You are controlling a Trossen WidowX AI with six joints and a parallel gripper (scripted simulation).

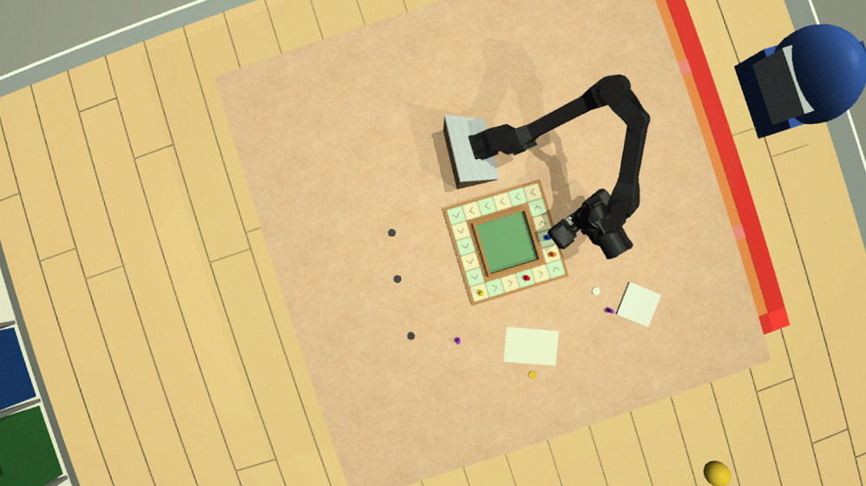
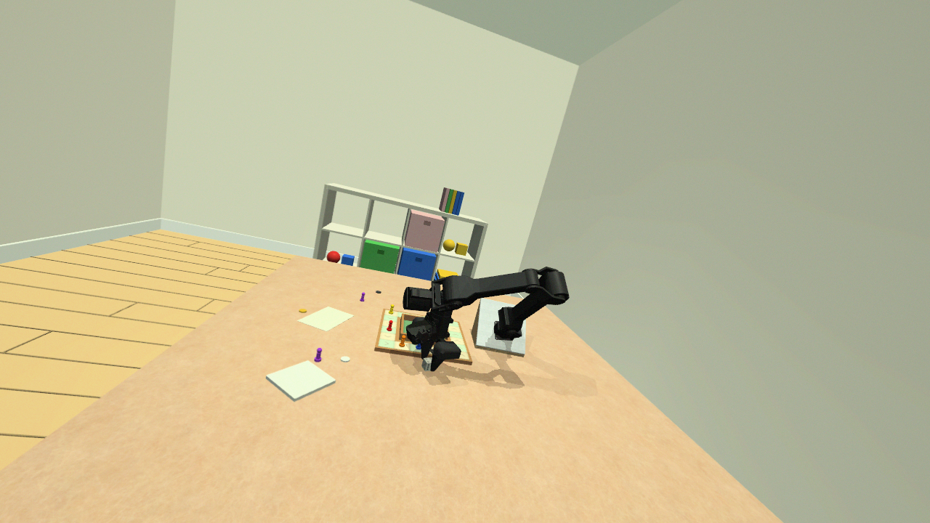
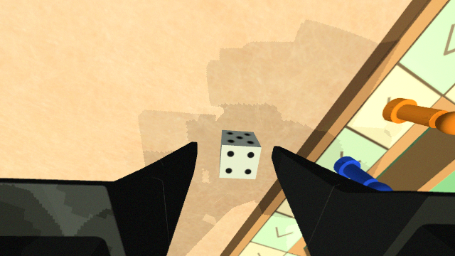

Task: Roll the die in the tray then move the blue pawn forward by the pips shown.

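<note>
Now: the blue pawn 2 cm ahead of my gripper tip, 8 cm to the right of it and 2 cm above it. The rest, counted from my gripper tip: white die right at my gripper tip; then green tray 20 cm to the right; then orange pawn 7 cm ahead, 8 cm to the right, 2 cm above.
</note>
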